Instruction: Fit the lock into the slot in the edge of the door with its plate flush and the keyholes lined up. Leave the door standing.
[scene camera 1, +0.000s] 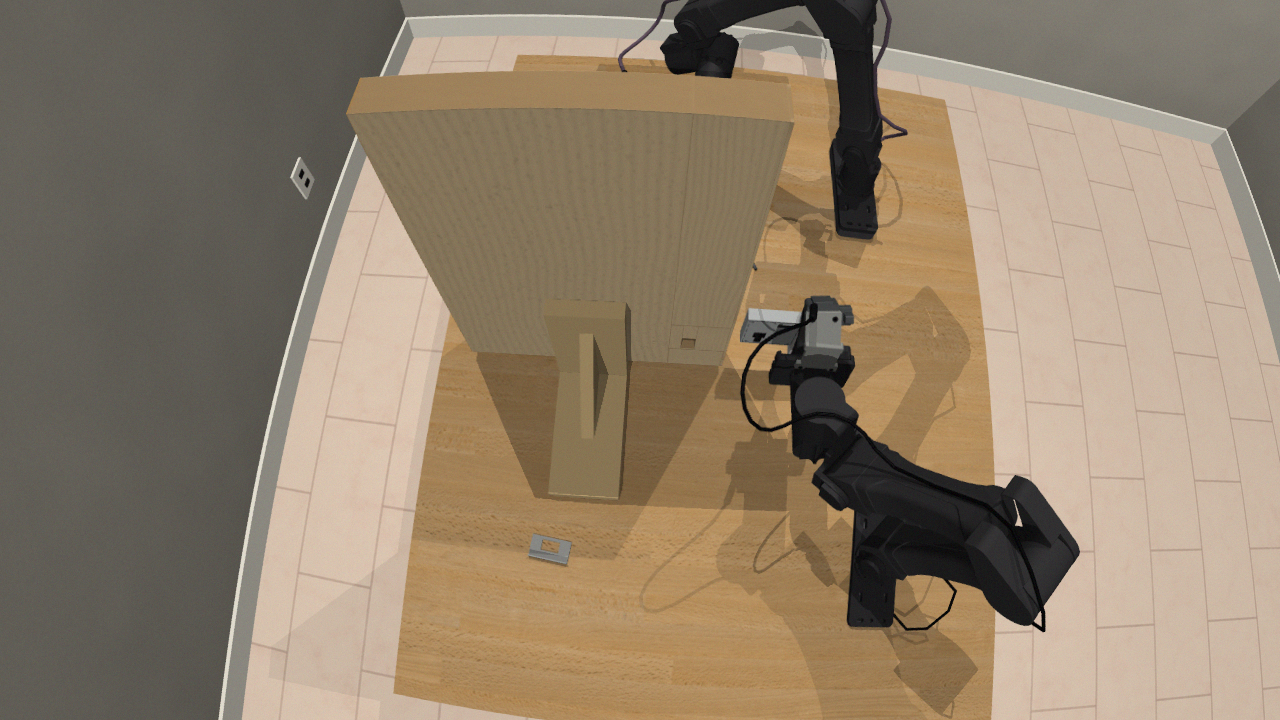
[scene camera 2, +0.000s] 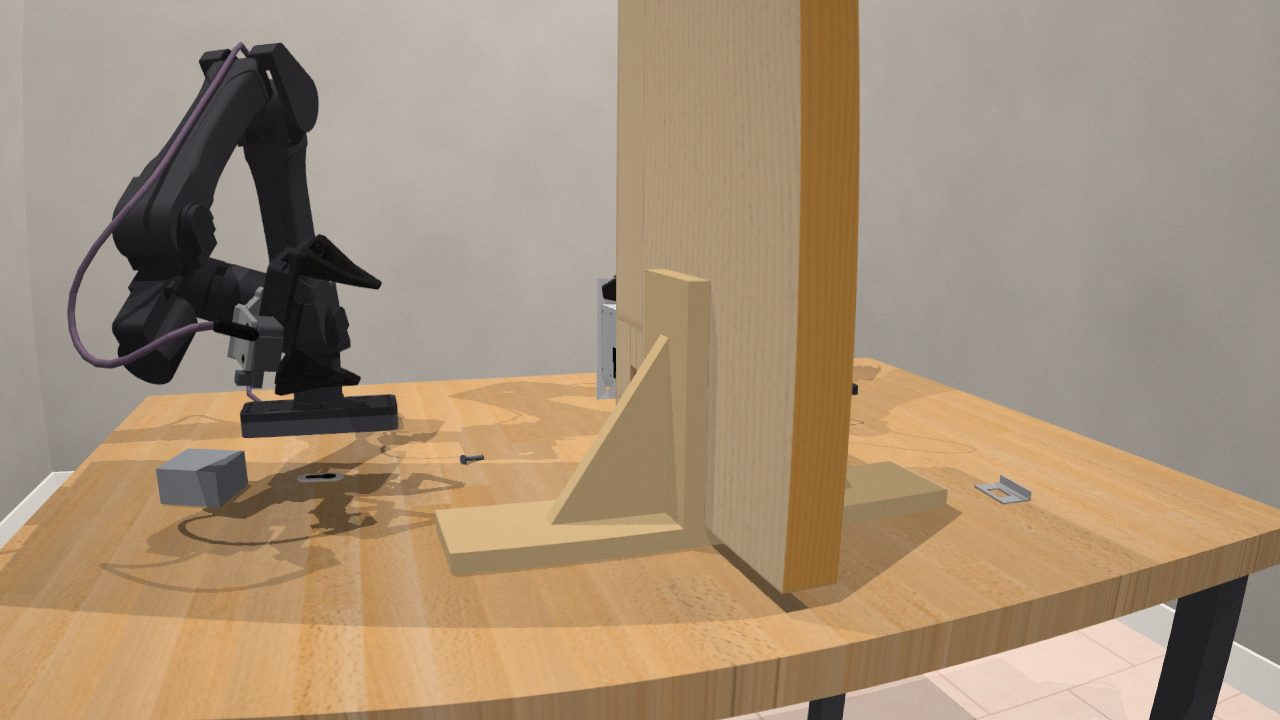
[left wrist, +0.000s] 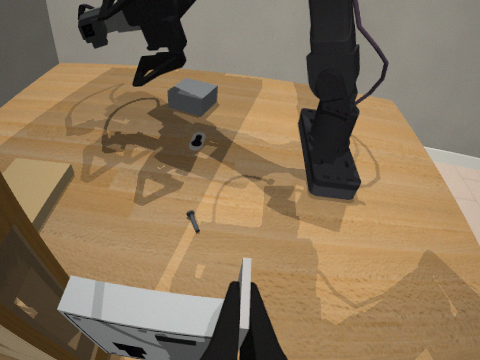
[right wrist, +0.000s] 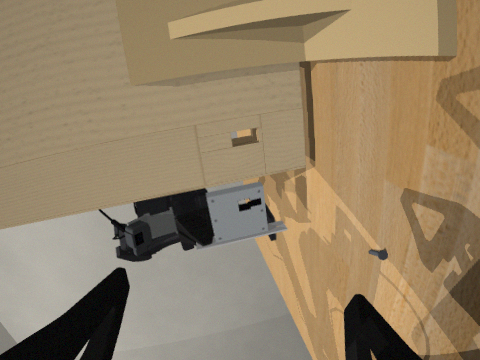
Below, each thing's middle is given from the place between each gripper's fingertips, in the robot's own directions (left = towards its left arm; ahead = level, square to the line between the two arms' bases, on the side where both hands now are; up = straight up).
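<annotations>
With my left hand (scene camera 1: 806, 308) as the reference, the silver lock (scene camera 2: 606, 309) is 4 cm ahead of it and 5 cm below it. The angled metal plate (scene camera 2: 1017, 493) is 31 cm to the left of that same hand, 33 cm ahead of it and 17 cm below it, while the grey block (scene camera 2: 196, 477) is 10 cm ahead of my left hand, 46 cm to the right of it and 15 cm below it.
For my right hand (scene camera 2: 369, 334) I find the silver lock 28 cm to the left of it, 11 cm behind it and 4 cm below it. The grey block is 17 cm to the right of my right hand, 6 cm behind it and 14 cm below it. As for the angled metal plate, it is 59 cm to the left of my right hand, 18 cm ahead of it and 16 cm below it.
</annotations>
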